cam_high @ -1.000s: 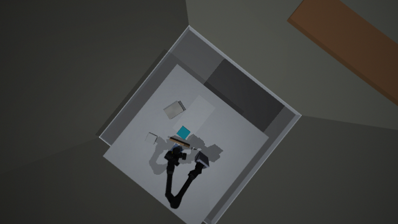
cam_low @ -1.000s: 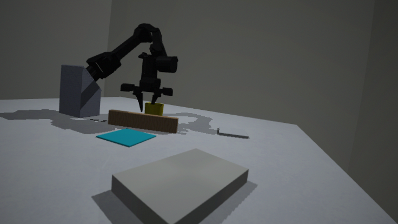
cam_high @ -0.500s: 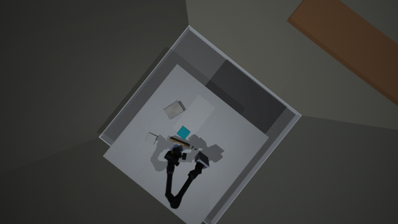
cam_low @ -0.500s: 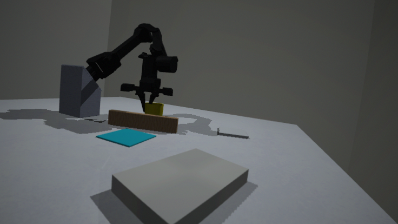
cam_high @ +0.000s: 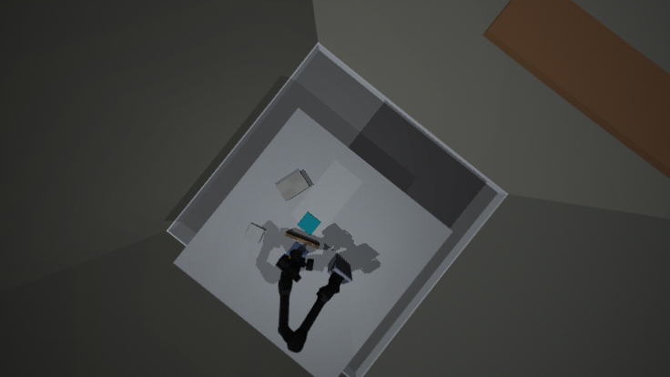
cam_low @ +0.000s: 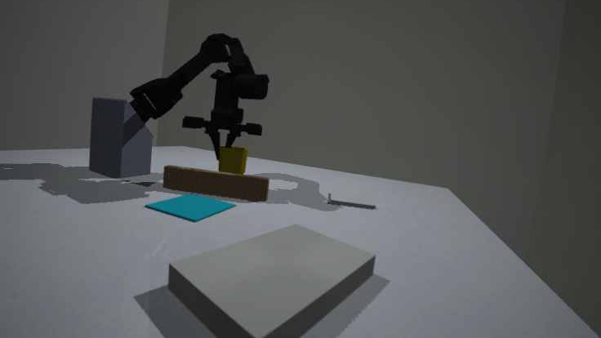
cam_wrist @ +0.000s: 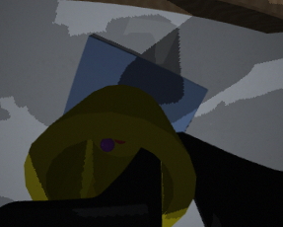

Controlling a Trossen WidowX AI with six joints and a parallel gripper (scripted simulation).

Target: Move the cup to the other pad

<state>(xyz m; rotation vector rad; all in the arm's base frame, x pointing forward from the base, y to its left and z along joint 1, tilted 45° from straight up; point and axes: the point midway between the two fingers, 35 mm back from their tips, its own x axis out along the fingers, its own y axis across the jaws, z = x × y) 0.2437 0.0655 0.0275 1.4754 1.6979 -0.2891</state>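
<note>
Now: the teal pad 7 cm ahead of my gripper tip, 18 cm to the right of it and 7 cm below it. The rest, counted from my gripper tip: brown wooden bar (4 cm ahead, 8 cm to the right, 5 cm below); yellow cup (2 cm ahead, 1 cm to the left).
</note>
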